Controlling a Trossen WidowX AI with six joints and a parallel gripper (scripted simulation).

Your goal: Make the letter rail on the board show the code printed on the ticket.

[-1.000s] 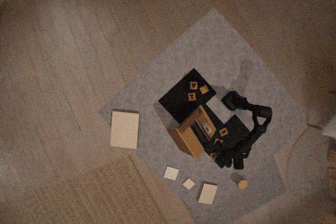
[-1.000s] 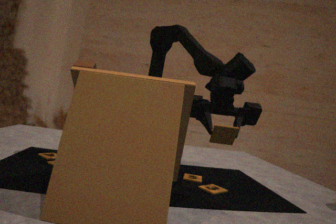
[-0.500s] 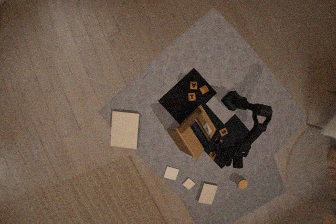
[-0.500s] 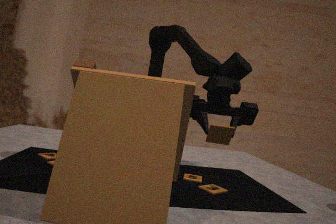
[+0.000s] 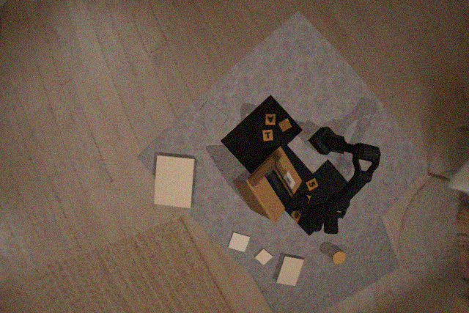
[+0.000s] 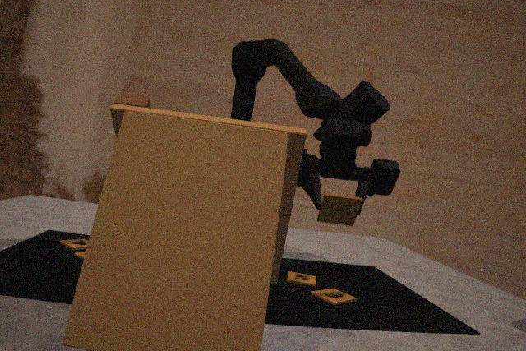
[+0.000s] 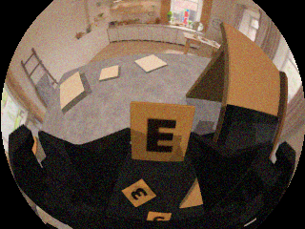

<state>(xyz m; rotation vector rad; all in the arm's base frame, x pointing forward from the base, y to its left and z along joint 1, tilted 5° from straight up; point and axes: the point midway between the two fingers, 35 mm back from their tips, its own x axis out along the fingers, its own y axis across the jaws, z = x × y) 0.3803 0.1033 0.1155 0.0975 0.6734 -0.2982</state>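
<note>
Now: the white ticket 110 mm to the right of my gripper tip, 110 mm behind it and 80 mm below it. Also, from my gripper tip: black mat: 210 mm behind, 160 mm below, 120 mm to the right; then white box: 580 mm to the right, 300 mm ahead, 140 mm below; then tan letter tile e: right at my gripper tip.
</note>
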